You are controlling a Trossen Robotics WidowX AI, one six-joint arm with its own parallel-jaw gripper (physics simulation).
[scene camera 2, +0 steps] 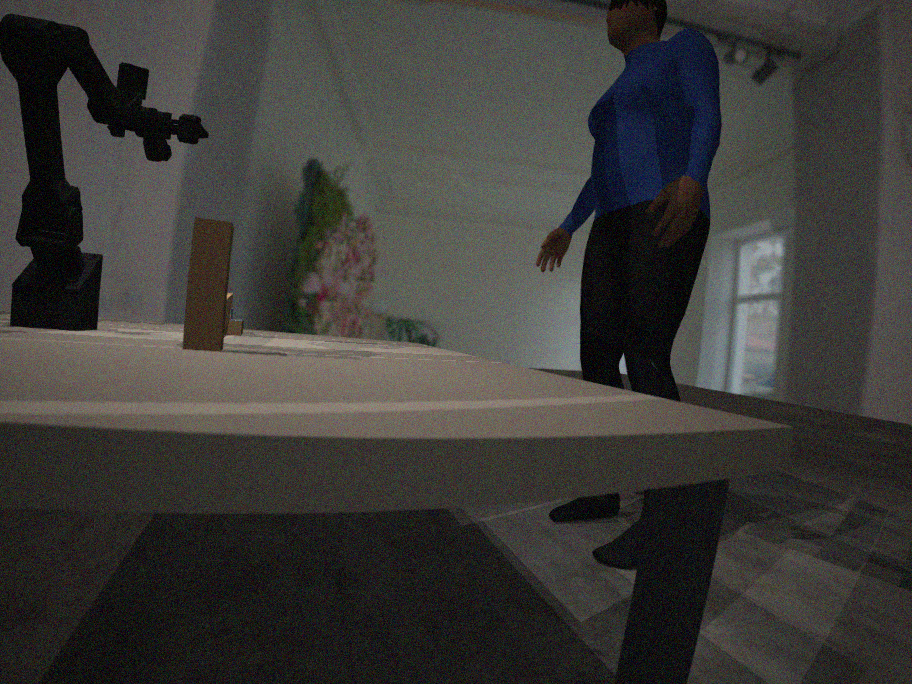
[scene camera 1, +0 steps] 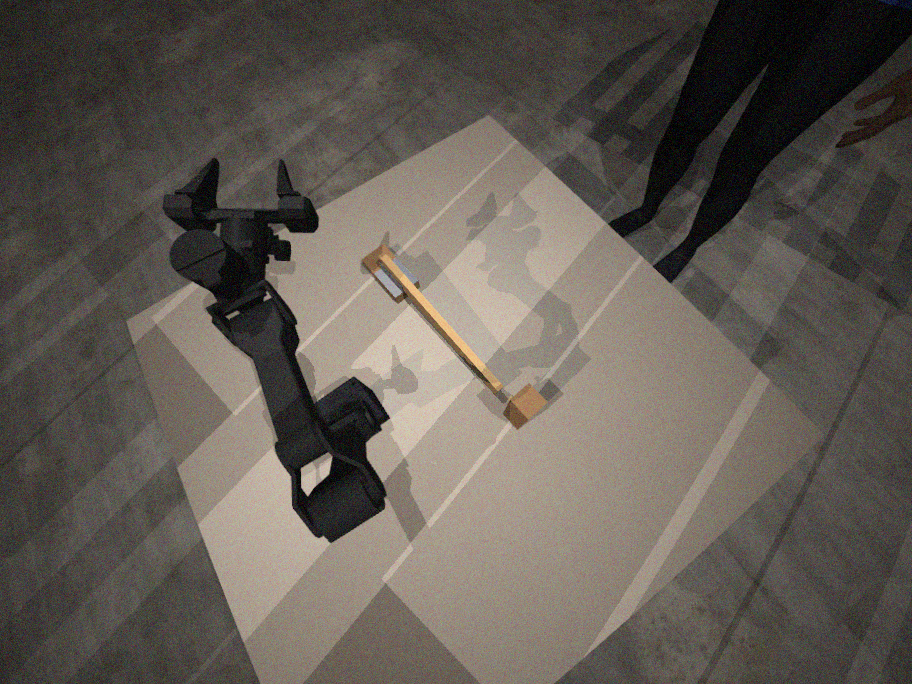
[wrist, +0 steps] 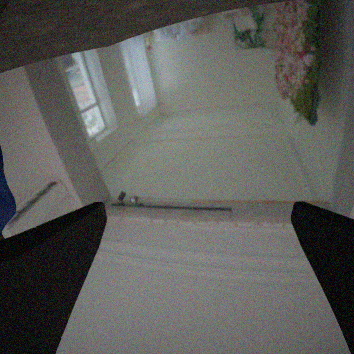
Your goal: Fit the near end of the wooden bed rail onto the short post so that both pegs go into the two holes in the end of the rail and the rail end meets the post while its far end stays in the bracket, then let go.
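Pixels of known places: gripper, fingertip midpoint: (scene camera 1: pixel 249 160) (wrist: pixel 200 212); arm's base, origin of the base link: (scene camera 2: pixel 61 271) (scene camera 1: pixel 353 413).
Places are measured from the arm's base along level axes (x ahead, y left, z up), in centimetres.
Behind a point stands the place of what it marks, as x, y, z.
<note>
The wooden bed rail (scene camera 1: pixel 449 331) @(28.2, -0.2, -2.4) lies across the table; its far end is at the bracket (scene camera 1: pixel 390 282) (scene camera 2: pixel 234 326). Its near end stops a little short of the short post (scene camera 1: pixel 525 405) @(25.7, -24.6, 7.9) (scene camera 2: pixel 207 283) @(26.7, -27.0, -0.9), which stands upright. Something thin shows in the gap between them; the pegs and end holes are too small to make out. In scene camera 2 the post hides most of the rail. My gripper (scene camera 1: pixel 248 162) @(16.9, 25.8, 38.5) (scene camera 2: pixel 204 134) @(16.9, 25.8, 38.5) (wrist: pixel 200 212) @(16.9, 25.8, 38.5) is open and empty, high above the table and apart from the rail and post. The rail does not show in the wrist view.
The arm (scene camera 1: pixel 279 368) @(2.3, -2.6, 36.4) (scene camera 2: pixel 42 132) @(-0.6, -13.9, 20.0) rises from the table (scene camera 1: pixel 589 478) @(27.7, -45.3, -10.1) (scene camera 2: pixel 368 382) @(42.9, -52.1, -10.1) on the left in both scene views. Shadows fall across the tabletop. A person (scene camera 1: pixel 681 139) (scene camera 2: pixel 651 147) in blue and black stands beyond the table's edge. The wrist view shows walls and windows.
</note>
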